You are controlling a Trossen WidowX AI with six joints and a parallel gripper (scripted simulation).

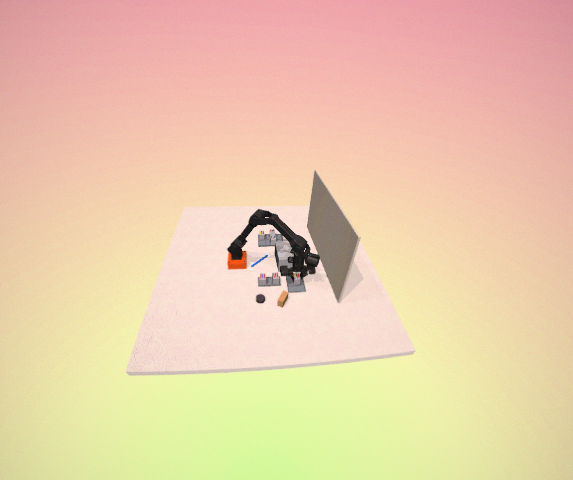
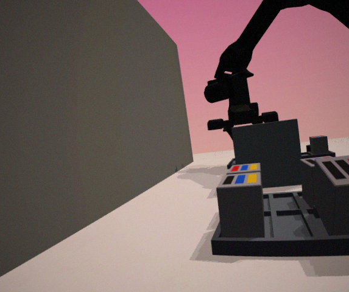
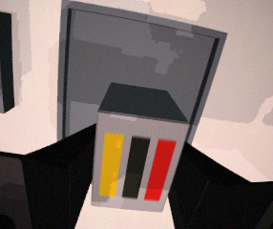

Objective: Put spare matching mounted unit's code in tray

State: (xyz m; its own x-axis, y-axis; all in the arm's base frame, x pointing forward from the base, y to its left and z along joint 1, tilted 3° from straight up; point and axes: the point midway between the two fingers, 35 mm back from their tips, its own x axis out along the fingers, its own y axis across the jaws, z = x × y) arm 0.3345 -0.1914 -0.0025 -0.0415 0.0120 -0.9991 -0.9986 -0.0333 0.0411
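Now: the flat tray 30 mm below my gripper tip. From my gripper tip the other things lie so: small rack (150 mm behind, 20 mm to the left, 20 mm below); orange block (90 mm behind, 120 mm to the right, 10 mm below); mounted unit (50 mm behind, 190 mm to the left, 20 mm above).
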